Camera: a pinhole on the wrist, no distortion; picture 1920 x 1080 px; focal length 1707.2 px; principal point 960.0 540.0 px. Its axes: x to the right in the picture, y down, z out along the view. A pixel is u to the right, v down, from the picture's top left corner.
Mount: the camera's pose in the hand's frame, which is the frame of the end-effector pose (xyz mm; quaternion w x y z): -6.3 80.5 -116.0 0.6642 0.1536 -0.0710 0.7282
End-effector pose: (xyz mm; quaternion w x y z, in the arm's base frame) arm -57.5 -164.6 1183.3 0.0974 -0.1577 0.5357 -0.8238
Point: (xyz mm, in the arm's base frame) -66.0 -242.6 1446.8
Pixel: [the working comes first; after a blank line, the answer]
In the camera's frame: -190.7 -20.8 362.0

60.6 441.8
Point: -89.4 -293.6 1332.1
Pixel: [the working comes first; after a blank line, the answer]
In the camera's frame: -75.9 -55.7 318.2

552.7 241.1
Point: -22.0 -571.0 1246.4
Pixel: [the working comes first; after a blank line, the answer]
In the camera's frame: 175.9 -68.4 477.2

1589.4 295.4
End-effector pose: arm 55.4 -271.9 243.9 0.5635 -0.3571 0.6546 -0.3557
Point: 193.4 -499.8 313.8
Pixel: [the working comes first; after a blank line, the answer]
In the camera's frame: -176.6 -99.1 345.4

86.9 49.9
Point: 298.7 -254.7 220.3
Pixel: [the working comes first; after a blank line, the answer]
In the camera's frame: 51.7 67.1 356.0

1208.1 861.8
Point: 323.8 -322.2 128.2
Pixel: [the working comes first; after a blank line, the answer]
In the camera's frame: 99.8 -33.1 392.4

1394.3 396.1
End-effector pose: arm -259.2 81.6 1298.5 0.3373 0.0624 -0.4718 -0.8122
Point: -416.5 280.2 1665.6
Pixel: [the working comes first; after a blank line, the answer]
In the camera's frame: 231.8 -39.8 484.7

1776.3 399.9
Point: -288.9 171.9 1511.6
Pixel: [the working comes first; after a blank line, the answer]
In the camera's frame: 142.4 5.9 280.6

1826.3 575.8
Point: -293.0 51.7 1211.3
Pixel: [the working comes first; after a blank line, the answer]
In the camera's frame: -132.0 -7.9 109.9

outside the picture
